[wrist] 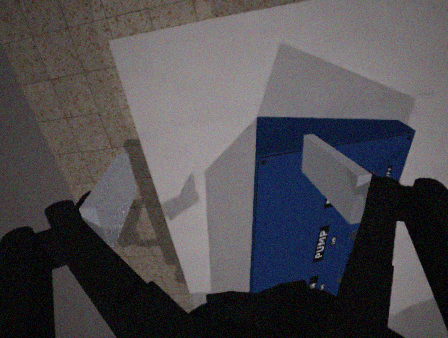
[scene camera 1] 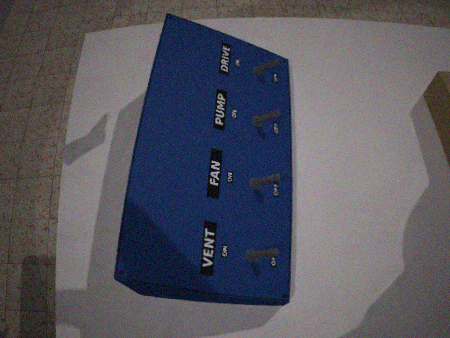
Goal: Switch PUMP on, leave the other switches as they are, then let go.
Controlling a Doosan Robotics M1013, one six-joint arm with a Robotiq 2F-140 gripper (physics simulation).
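Frame: origin at the arm's base, x ahead, y left, z up, level; metres.
Seen in the pictures: gripper, fingertip midpoint: (wrist: 219, 162).
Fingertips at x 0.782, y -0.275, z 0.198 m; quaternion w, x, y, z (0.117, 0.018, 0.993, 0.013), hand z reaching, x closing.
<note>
Pixels of each thing's middle, then the offset from my fingertips to it. Level surfaces: height alone.
- blue switch panel, body centre: (scene camera 1: 214, 156) (wrist: 306, 245) dx -0.114, dy +0.310, dz -0.242 m
- PUMP lever, body centre: (scene camera 1: 268, 116) dx -0.208, dy +0.258, dz -0.194 m
- DRIVE lever, body centre: (scene camera 1: 268, 65) dx -0.219, dy +0.139, dz -0.194 m
- FAN lever, body centre: (scene camera 1: 267, 179) dx -0.197, dy +0.378, dz -0.194 m
- VENT lever, body centre: (scene camera 1: 264, 253) dx -0.186, dy +0.497, dz -0.194 m
- PUMP label, body centre: (scene camera 1: 220, 109) (wrist: 321, 244) dx -0.126, dy +0.251, dz -0.182 m
- white table, its level: dz -0.306 m
The blue switch panel (scene camera 1: 175, 165) (wrist: 285, 215) stands on the white table. In the scene view the PUMP lever (scene camera 1: 266, 118) points right, toward its OFF mark, and so do the DRIVE lever (scene camera 1: 266, 67), the FAN lever (scene camera 1: 265, 181) and the VENT lever (scene camera 1: 262, 255). The PUMP label (scene camera 1: 220, 109) (wrist: 321, 244) shows in both views; in the wrist view the right finger covers most of the lever area beside it. My gripper (wrist: 219, 162) is open and empty, with its right finger over the panel's DRIVE end and its left finger beyond the table's edge. It does not show in the scene view.
The white table (scene camera 1: 350, 125) (wrist: 200, 65) ends at the left, with tiled floor (scene camera 1: 30, 125) (wrist: 70, 90) beyond. A brown block (scene camera 1: 441, 105) stands at the right edge of the scene view. Shadows fall across the table and the panel's lower left.
</note>
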